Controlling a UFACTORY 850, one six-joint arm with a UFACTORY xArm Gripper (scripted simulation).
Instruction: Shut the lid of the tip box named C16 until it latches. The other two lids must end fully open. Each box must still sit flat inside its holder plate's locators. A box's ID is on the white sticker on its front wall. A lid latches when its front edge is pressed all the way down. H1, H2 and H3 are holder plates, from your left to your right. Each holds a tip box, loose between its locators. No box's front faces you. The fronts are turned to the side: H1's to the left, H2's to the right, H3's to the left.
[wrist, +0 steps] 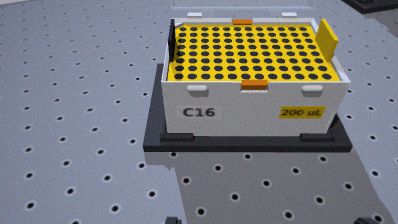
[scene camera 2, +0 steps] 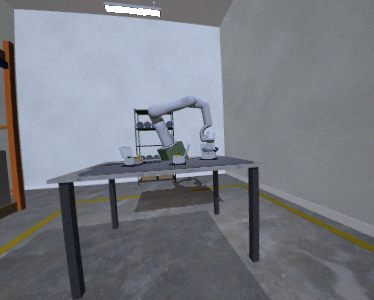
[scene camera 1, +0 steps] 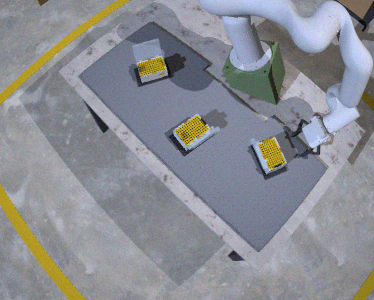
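Observation:
What I see here is a black holder plate [wrist: 342, 144].

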